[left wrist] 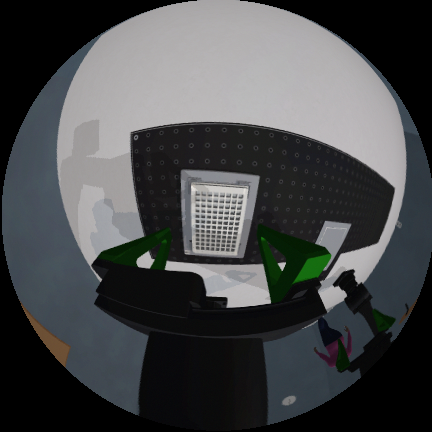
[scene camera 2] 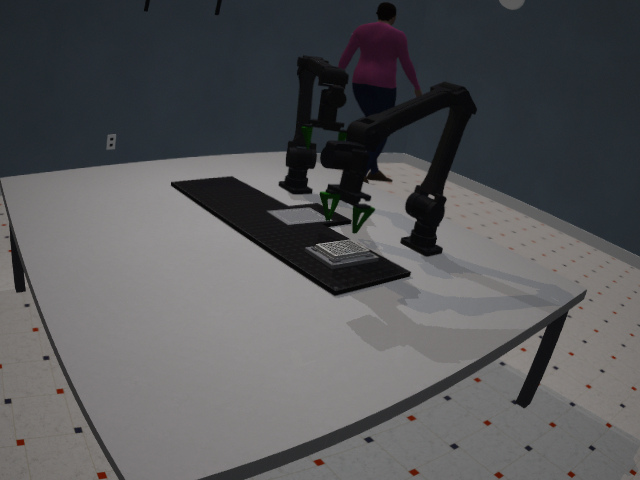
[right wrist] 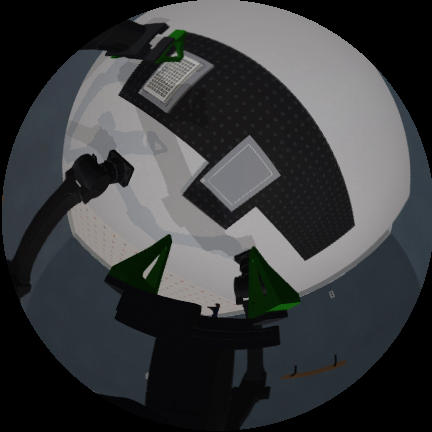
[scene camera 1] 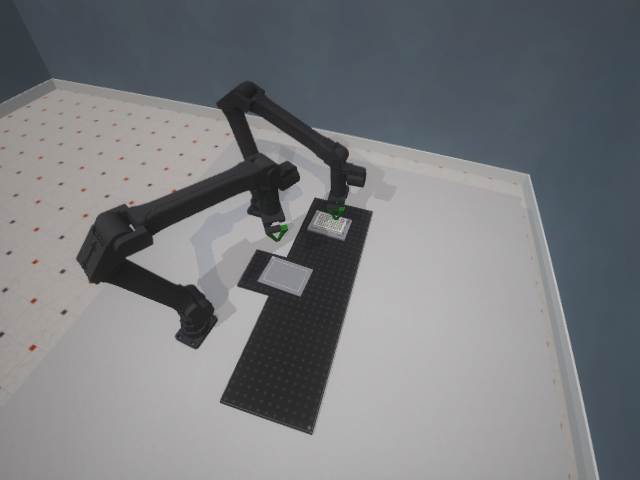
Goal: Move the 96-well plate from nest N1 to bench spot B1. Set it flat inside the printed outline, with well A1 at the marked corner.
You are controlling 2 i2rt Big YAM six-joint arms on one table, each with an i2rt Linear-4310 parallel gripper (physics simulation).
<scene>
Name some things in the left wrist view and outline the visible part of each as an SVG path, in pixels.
The left gripper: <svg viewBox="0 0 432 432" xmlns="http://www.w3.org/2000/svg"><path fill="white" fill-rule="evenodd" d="M329 251L324 246L278 232L262 224L257 224L256 236L271 303L241 307L205 307L206 289L203 278L199 274L191 271L164 270L171 242L169 227L102 250L91 263L92 269L102 279L95 290L98 295L93 304L121 323L148 335L139 382L139 416L163 424L198 430L237 430L266 425L267 381L262 342L289 335L327 313L317 291L321 286L317 277L331 257ZM161 242L150 268L138 267L136 259ZM267 241L285 256L286 263L282 270L274 259Z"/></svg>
A white well plate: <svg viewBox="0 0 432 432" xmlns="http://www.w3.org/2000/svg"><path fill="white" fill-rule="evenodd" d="M191 181L192 251L195 253L237 255L248 186Z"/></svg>
</scene>
